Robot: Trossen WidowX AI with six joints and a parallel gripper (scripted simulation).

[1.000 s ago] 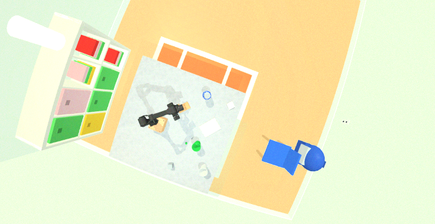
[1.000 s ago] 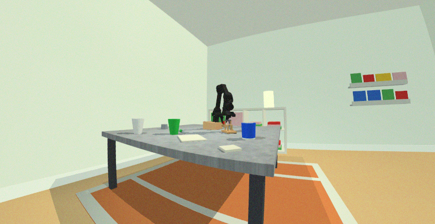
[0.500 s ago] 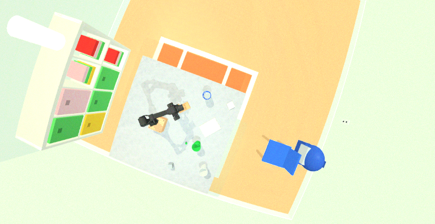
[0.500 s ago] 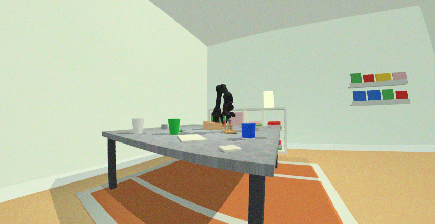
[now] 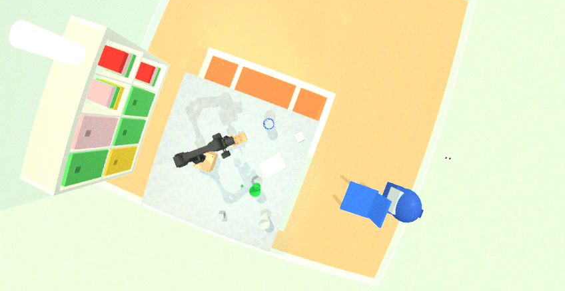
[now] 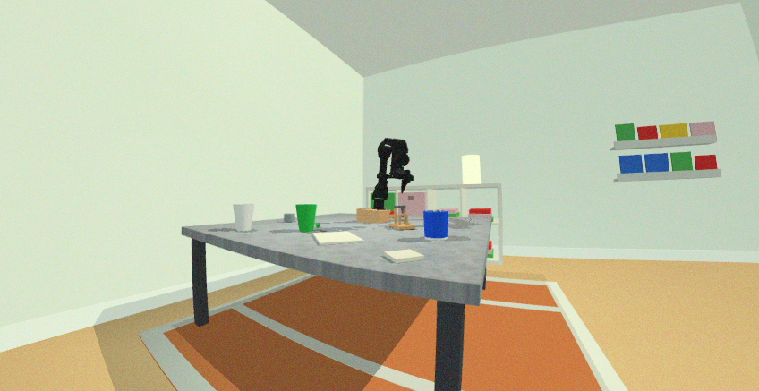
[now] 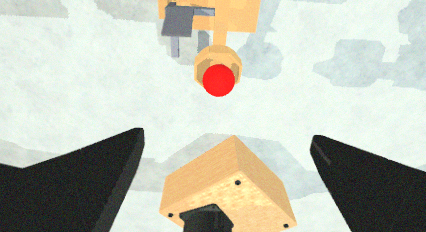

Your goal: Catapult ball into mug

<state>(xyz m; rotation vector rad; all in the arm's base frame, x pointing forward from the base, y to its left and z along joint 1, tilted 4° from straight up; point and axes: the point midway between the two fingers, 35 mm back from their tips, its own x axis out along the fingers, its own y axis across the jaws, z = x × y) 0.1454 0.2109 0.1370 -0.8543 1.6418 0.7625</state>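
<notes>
Right now the red ball is 10 mm behind my gripper tip, 20 mm to the right of it and 110 mm below it. From my gripper tip the other things lie so: wooden catapult (10 mm ahead, 40 mm to the left, 120 mm below); blue mug (210 mm ahead, 330 mm to the left, 140 mm below); green ball (280 mm ahead, 270 mm to the right, 160 mm below).
</notes>
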